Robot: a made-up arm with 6 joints.
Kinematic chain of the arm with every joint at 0, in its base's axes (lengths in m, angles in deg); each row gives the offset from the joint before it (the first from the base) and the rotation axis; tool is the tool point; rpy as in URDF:
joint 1: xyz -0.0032 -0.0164 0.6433 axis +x
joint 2: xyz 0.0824 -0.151 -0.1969 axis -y
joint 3: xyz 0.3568 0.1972 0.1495 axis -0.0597 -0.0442 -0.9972
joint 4: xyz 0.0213 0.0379 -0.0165 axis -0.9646 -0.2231 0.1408
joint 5: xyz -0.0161 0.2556 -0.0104 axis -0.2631 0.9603 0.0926
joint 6: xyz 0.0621 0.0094 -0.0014 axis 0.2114 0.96 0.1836
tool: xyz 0.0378 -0.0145 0.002 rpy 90 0 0
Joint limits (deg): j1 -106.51..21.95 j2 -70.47..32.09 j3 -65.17..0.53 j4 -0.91..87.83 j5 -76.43..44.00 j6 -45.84..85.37
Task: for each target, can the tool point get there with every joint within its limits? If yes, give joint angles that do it. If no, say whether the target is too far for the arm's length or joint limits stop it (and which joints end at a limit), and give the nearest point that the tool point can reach.
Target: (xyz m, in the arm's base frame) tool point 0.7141 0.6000 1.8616
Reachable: no: too far | nearest point 0.3794 0.2227 0.9370 | short by 1.053 m
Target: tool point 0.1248 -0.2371 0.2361
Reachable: yes | joints -55.08 -62.71 -59.55 68.55 -57.77 57.34
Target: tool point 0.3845 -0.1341 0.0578
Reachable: yes | joints -45.05 -50.11 -5.74 18.77 0.57 13.69
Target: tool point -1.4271 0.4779 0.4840
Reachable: no: too far | nearest point 0.0567 0.3013 0.2853 | short by 1.507 m
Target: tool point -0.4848 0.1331 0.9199
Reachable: no: joint limits stop it (at a limit: joint 1, joint 2, joint 3, joint 4, joint 5) | nearest point 0.0734 0.1195 0.7822 | short by 0.575 m
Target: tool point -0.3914 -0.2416 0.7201
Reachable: no: joint limits stop it (at a limit: joint 1, joint 2, joint 3, joint 5, joint 6) | nearest point 0.0632 -0.4532 0.6086 | short by 0.514 m
